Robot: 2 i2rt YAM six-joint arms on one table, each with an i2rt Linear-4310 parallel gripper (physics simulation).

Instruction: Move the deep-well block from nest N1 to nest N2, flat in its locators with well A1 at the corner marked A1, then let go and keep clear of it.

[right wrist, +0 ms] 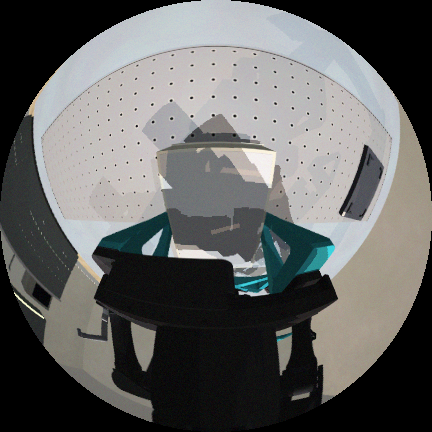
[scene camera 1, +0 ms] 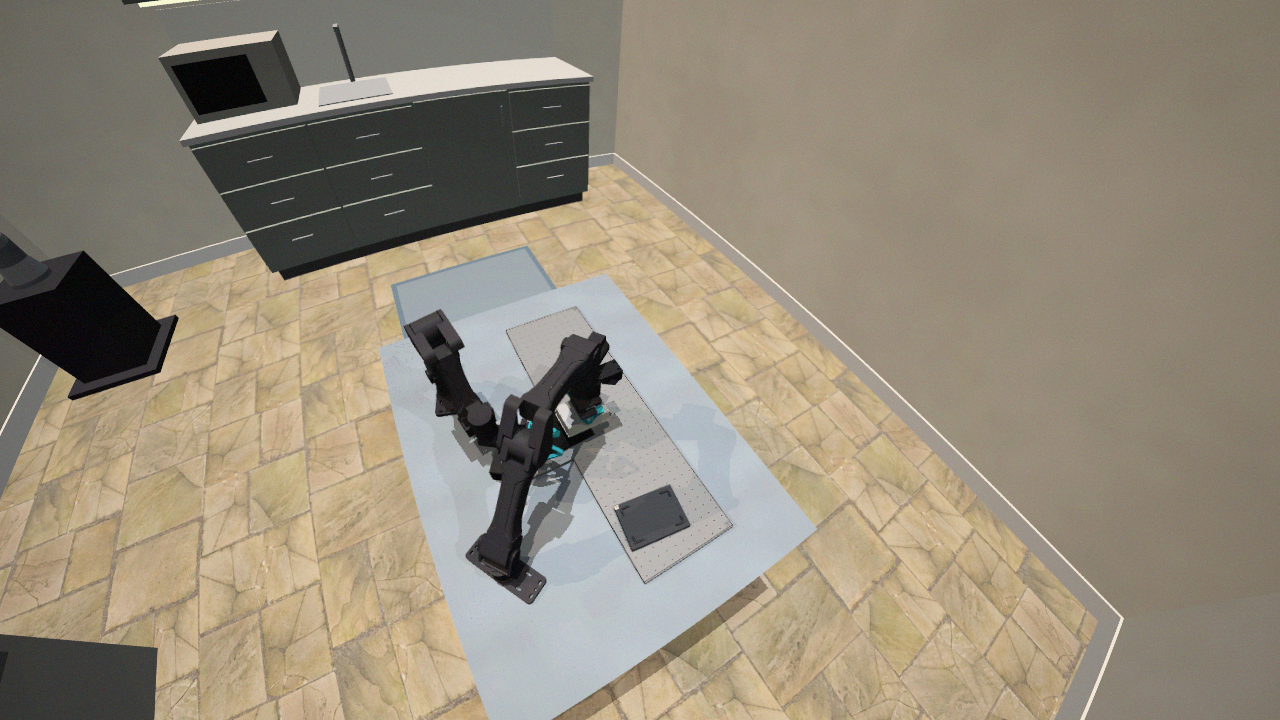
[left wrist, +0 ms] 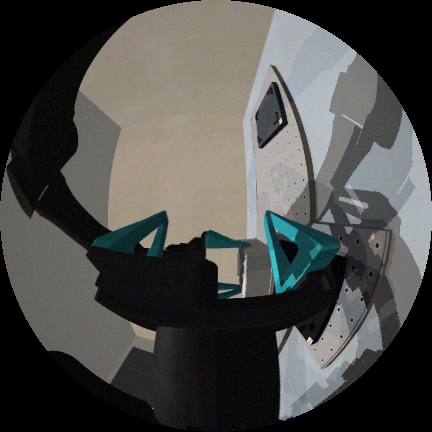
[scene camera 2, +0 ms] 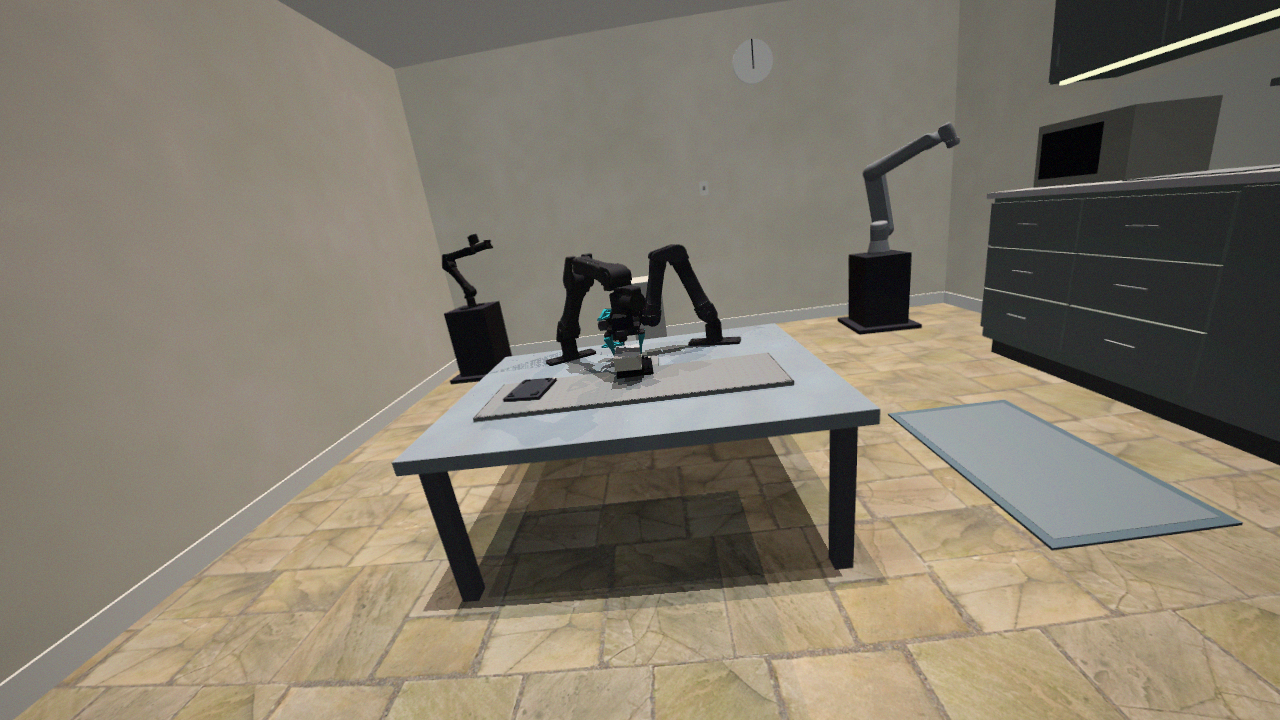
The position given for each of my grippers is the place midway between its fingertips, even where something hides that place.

My left gripper (left wrist: 215,215) is open, with nothing in its grasp. Also in view: a pale block (scene camera 1: 566,414). My right gripper (scene camera 1: 582,411) holds the pale block, clear of everything else.
The pale block also shows in the left wrist view (left wrist: 254,271). My right gripper is seen too in the right wrist view (right wrist: 215,215) and in the left wrist view (left wrist: 248,267).
